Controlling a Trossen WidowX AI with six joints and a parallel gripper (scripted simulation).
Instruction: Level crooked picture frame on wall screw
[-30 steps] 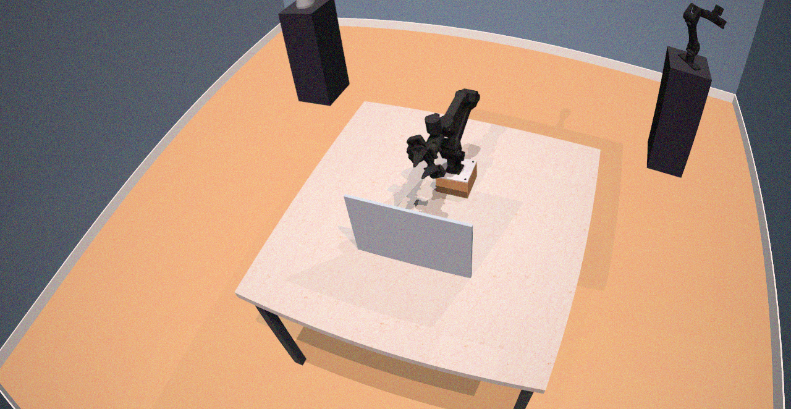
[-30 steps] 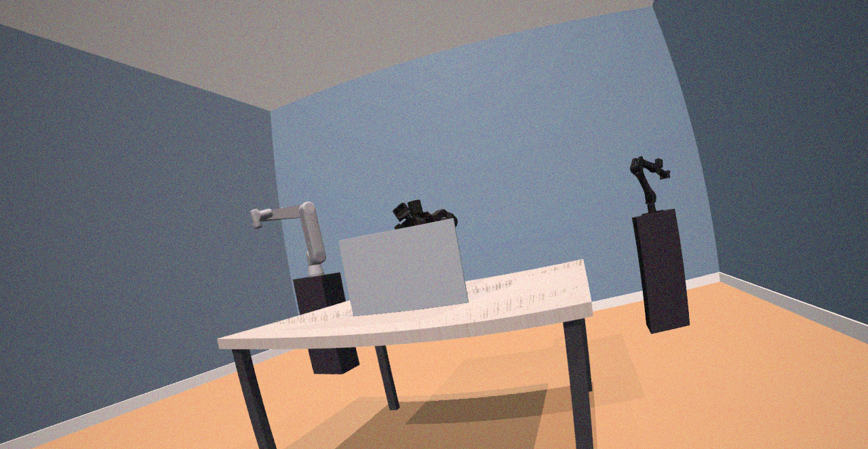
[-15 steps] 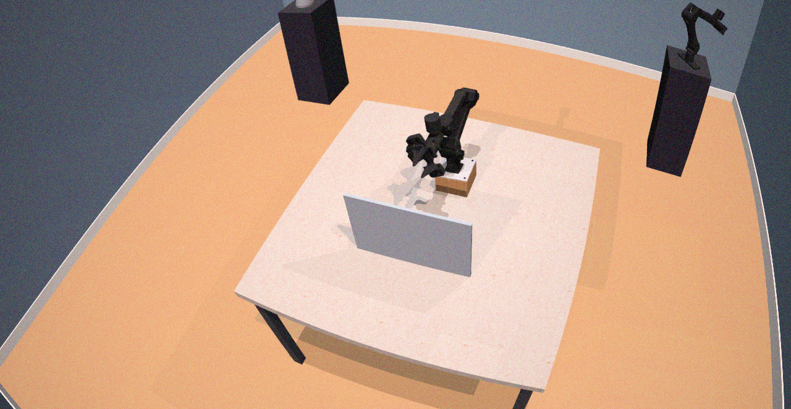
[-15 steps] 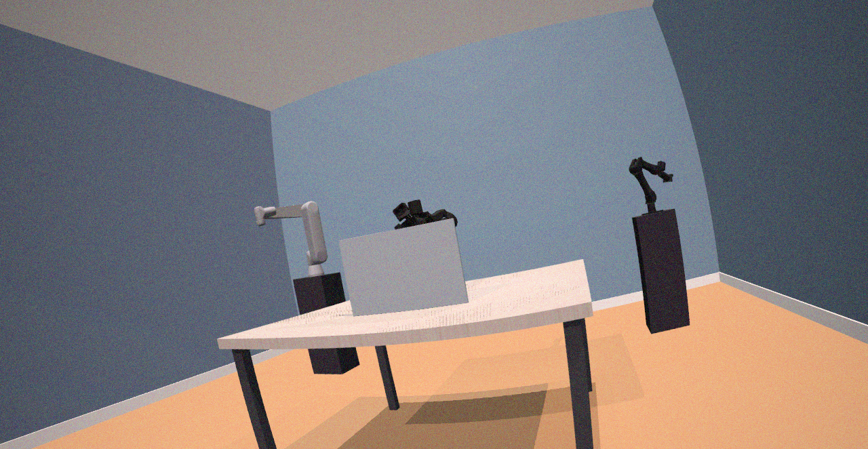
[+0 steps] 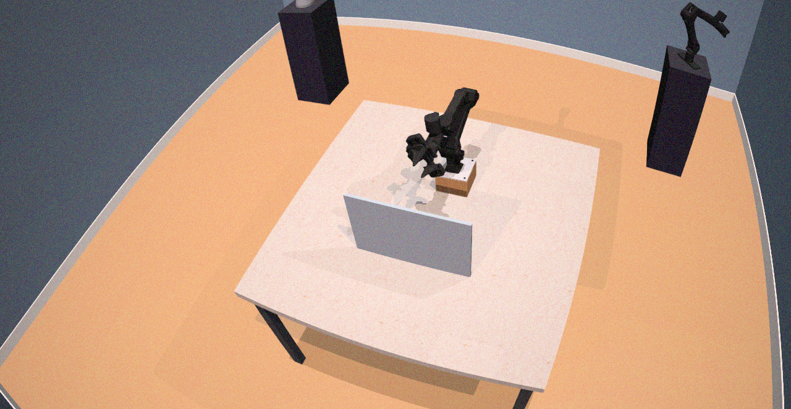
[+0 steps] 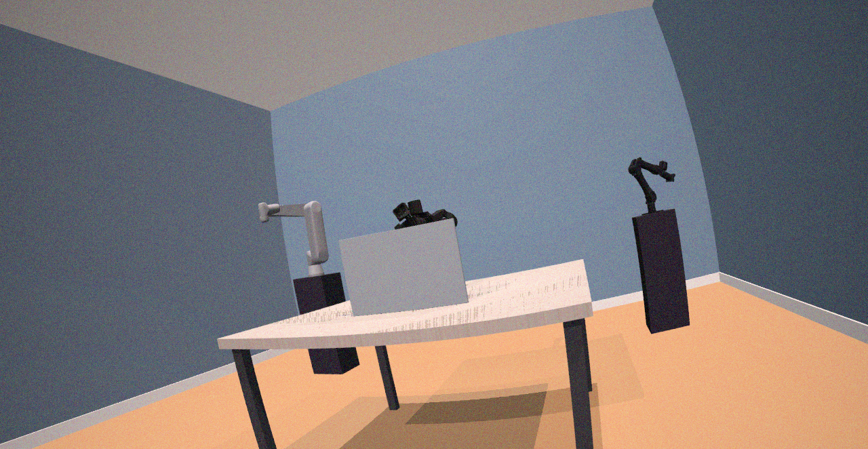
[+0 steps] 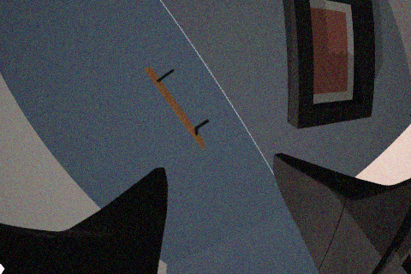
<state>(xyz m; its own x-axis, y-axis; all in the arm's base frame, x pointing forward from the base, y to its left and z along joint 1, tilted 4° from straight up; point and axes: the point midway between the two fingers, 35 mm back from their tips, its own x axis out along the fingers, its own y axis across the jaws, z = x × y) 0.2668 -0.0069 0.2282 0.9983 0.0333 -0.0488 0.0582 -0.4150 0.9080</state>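
The picture frame lies 140 mm ahead of my gripper tip, 30 mm to the left of it and 170 mm below it. Round my gripper tip: grey wall panel: 150 mm ahead, 20 mm to the left, 180 mm below.
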